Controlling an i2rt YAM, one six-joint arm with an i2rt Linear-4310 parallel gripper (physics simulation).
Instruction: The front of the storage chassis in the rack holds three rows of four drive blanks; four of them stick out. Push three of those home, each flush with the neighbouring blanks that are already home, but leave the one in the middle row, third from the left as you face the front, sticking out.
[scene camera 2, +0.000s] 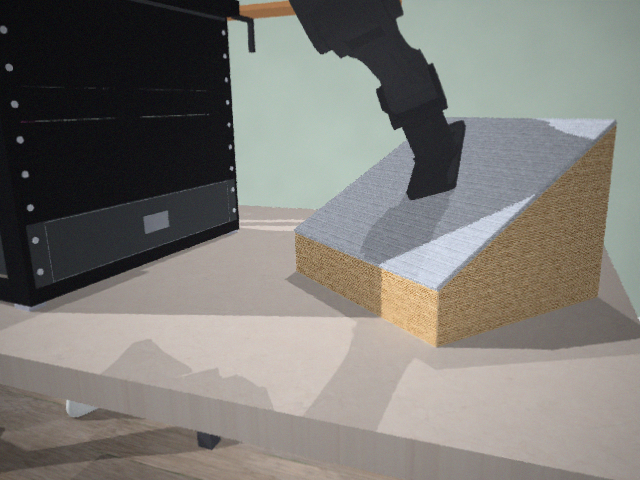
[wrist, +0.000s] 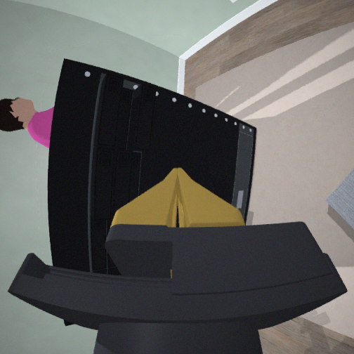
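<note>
You'd see a black rack (scene camera 2: 94, 198) here, and the wrist view shows the black rack (wrist: 113, 136) too. My gripper (wrist: 177, 174) is in sight as well.
</note>
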